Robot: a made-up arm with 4 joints.
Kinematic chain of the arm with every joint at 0, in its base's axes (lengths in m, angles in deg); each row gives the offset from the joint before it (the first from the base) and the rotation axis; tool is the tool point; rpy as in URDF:
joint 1: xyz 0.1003 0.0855 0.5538 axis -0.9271 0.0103 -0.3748
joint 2: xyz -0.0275 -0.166 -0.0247 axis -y
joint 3: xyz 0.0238 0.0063 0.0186 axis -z
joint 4: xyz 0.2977 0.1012 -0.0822 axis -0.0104 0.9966 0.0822
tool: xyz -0.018 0.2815 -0.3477 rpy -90 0 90
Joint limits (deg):
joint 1: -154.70..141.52
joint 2: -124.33..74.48
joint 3: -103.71..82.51
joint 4: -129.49..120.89
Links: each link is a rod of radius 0.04 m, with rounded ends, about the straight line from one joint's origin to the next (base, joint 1, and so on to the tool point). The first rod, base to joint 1, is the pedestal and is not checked.
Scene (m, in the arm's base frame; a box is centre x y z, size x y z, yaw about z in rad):
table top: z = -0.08
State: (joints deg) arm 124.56 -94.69 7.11 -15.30
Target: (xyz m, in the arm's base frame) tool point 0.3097 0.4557 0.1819
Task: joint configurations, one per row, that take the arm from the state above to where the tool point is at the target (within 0.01 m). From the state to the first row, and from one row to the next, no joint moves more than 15 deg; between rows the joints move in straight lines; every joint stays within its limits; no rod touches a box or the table.
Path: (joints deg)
1: 123.99 -98.92 -7.16 -14.77
2: 123.41 -103.16 -21.43 -14.24
3: 122.84 -107.39 -35.70 -13.71
4: 122.27 -111.63 -49.97 -13.18
5: 121.69 -115.86 -64.23 -12.64
6: 121.12 -120.10 -78.50 -12.11
7: 120.55 -124.33 -92.77 -11.58

